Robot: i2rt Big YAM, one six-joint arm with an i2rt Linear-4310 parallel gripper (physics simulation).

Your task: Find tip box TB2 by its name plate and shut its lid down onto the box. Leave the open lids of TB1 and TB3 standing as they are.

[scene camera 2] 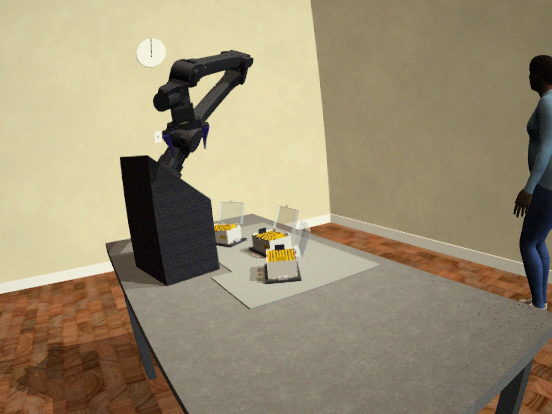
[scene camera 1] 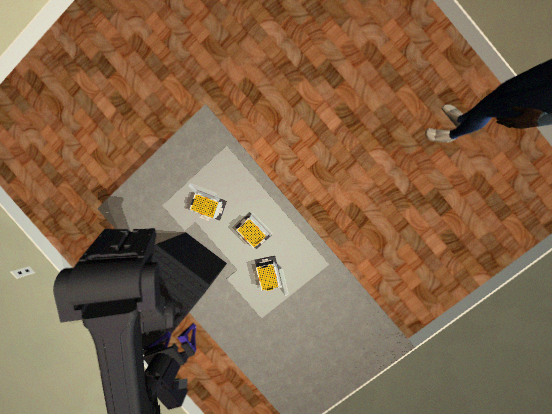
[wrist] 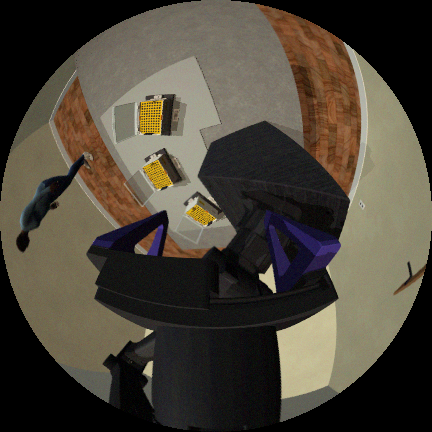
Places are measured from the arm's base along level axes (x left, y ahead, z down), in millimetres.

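Pixels of known places: gripper, between the fingertips: [scene camera 2: 189,152] [scene camera 1: 182,328] [wrist: 215,215]; arm's base, origin of its link: [scene camera 2: 164,174].
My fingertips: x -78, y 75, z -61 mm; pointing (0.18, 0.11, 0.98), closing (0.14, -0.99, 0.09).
For each thing: its top centre in the pictures, then the offset to it from my fingertips. "*": a spot on its surface instead. Level surfaces: height alone.
- pale mat, height of its surface: dz +387 mm
- middle box, centre of its top: [scene camera 2: 270,231] [wrist: 155,177] [scene camera 1: 250,233] dz +312, dx +117, dy +271 mm
- far box, centre of its top: [scene camera 2: 221,223] [wrist: 199,218] [scene camera 1: 202,206] dz +312, dx +344, dy +149 mm
- middle lid, a spot on its surface: [wrist: 139,188] * dz +283, dx +134, dy +342 mm
- far lid, a spot on its surface: [wrist: 190,229] * dz +288, dx +393, dy +201 mm
- grey table, height of its surface: dz +390 mm
Three white tip boxes with yellow racks stand open on the pale mat [scene camera 1: 305,255] [scene camera 2: 330,270] [wrist: 192,90]: a near box [scene camera 1: 268,277] [scene camera 2: 281,270] [wrist: 151,117], a middle box [scene camera 1: 251,232] [scene camera 2: 271,241] [wrist: 158,174] and a far box [scene camera 1: 205,205] [scene camera 2: 228,234] [wrist: 200,212]. Their clear lids stand up; they show in the wrist view as the near lid [wrist: 125,122], the middle lid [wrist: 139,188] and the far lid [wrist: 190,229]. The name plates are too small to read, so I cannot tell which box is TB2. My gripper [scene camera 2: 188,150] [wrist: 215,215] is open and empty, high behind the black pedestal, away from all boxes.
The tall black pedestal [scene camera 1: 192,257] [scene camera 2: 185,230] [wrist: 270,150] stands on the grey table [scene camera 1: 325,340] [scene camera 2: 350,340] [wrist: 240,45], beside the mat. The arm's base is behind it. A person [scene camera 1: 480,117] [scene camera 2: 537,200] [wrist: 45,197] stands on the floor beyond the table.
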